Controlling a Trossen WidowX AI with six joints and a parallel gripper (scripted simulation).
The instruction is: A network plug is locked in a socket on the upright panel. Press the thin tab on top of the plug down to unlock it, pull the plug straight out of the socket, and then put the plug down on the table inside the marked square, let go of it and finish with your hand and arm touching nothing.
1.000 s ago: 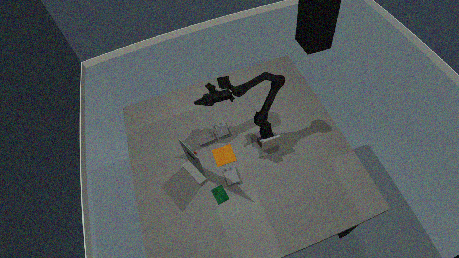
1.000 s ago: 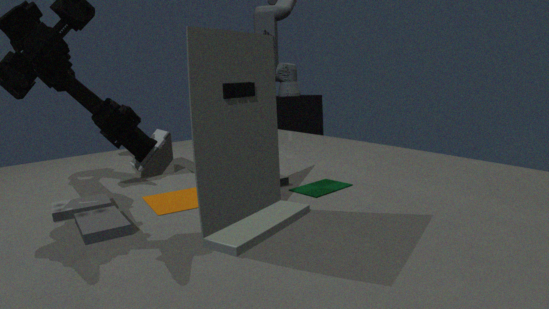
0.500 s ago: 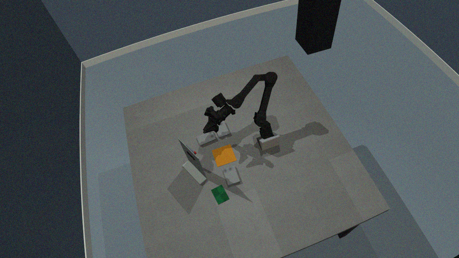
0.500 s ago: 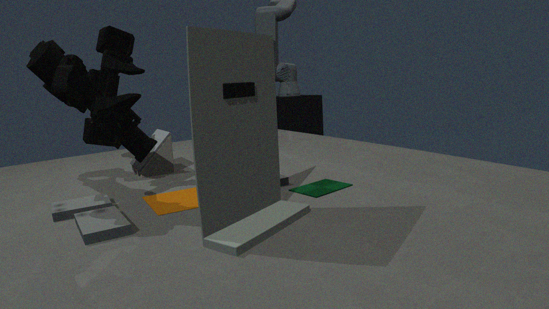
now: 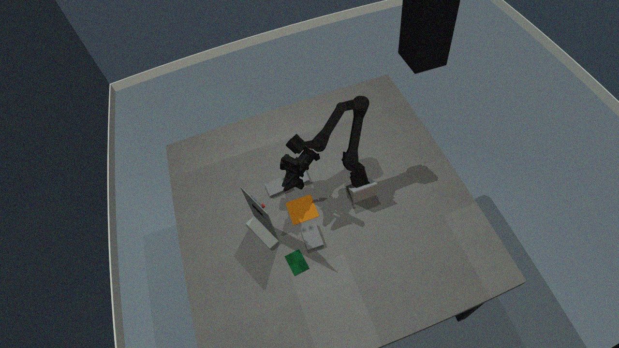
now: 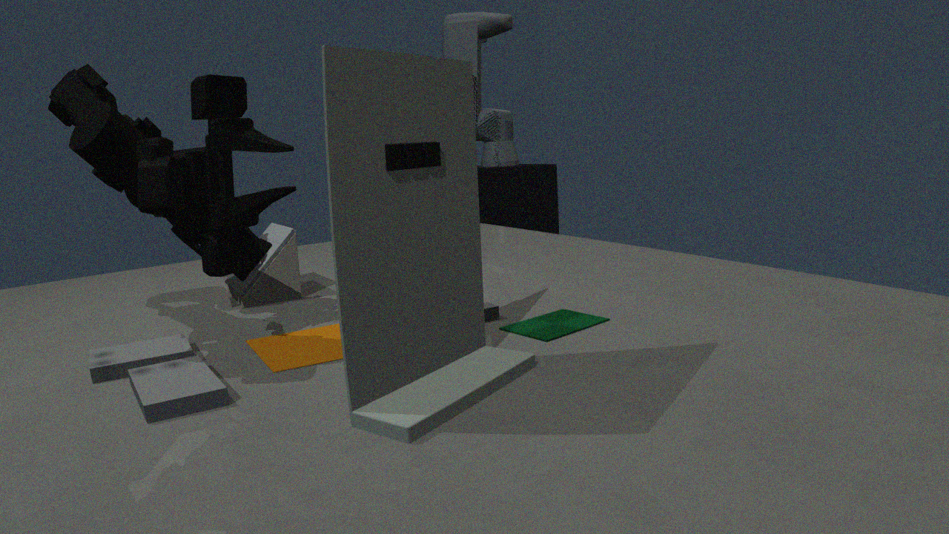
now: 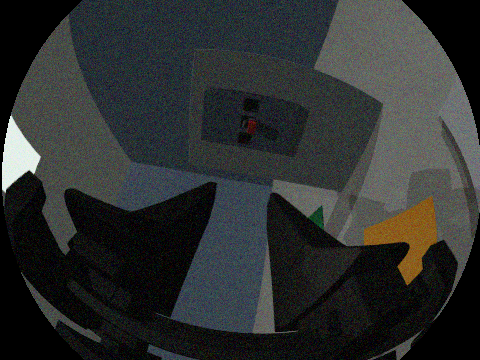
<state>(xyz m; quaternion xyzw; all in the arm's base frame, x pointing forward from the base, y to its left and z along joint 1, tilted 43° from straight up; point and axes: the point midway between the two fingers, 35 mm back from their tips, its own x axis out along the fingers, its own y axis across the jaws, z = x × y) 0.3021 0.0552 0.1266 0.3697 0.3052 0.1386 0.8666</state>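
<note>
My gripper tip is 11 cm short of the network plug and 5 cm to the right of it. Round my gripper tip: green square 4 cm ahead, 25 cm to the left, 18 cm below; orange square 5 cm behind, 2 cm to the left, 18 cm below; upright grey panel 13 cm ahead, 6 cm to the left, 6 cm below.
</note>
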